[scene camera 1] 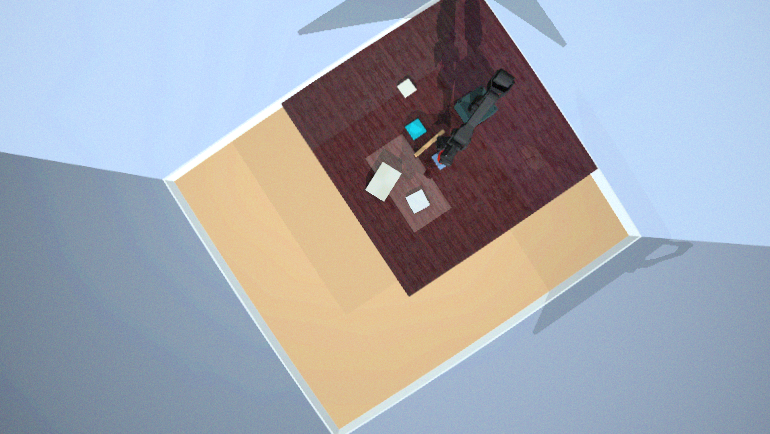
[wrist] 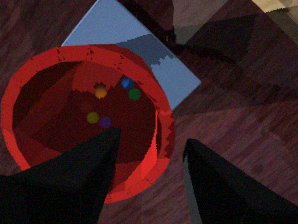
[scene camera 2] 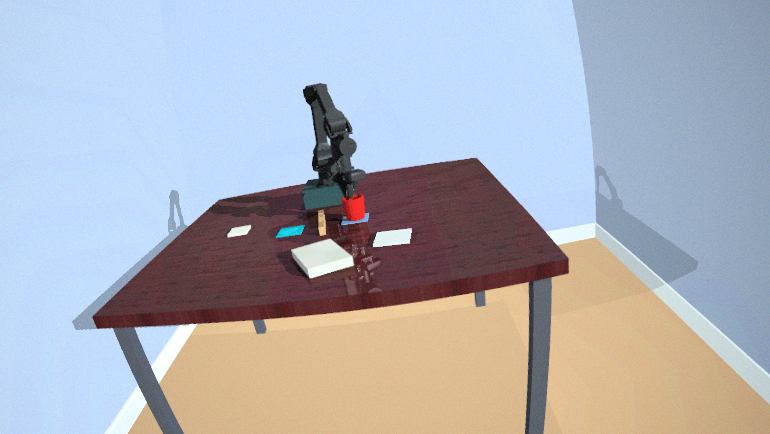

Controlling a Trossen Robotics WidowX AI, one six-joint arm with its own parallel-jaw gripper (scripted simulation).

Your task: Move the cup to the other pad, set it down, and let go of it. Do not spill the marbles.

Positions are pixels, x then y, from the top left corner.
Scene:
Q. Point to a red cup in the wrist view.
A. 49,88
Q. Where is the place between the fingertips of the gripper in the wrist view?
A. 152,142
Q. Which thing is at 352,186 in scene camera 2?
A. The gripper.

